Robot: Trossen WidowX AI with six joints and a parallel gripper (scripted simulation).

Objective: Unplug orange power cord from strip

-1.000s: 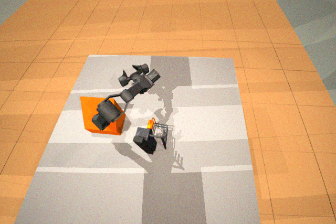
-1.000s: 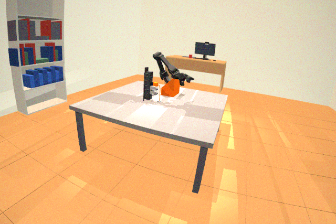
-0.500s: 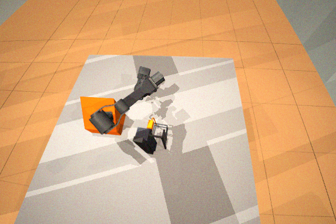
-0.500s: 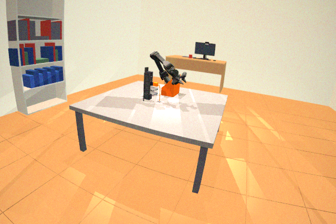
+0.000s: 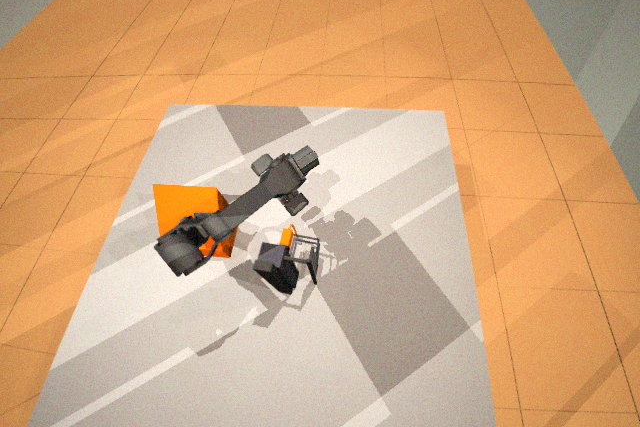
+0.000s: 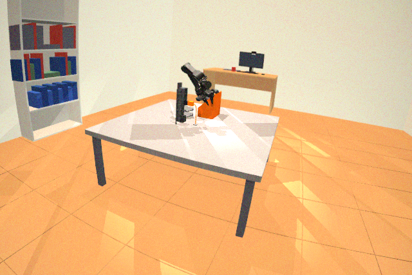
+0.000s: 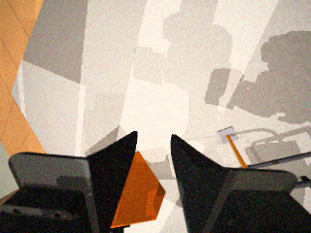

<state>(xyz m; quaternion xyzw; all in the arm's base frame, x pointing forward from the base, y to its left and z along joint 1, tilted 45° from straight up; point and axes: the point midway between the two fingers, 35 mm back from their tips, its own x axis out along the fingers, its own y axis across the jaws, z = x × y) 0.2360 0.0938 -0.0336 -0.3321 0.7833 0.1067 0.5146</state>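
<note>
Now: the orange plug 18 cm to the right of my gripper tip and 4 cm ahead of it.
</note>
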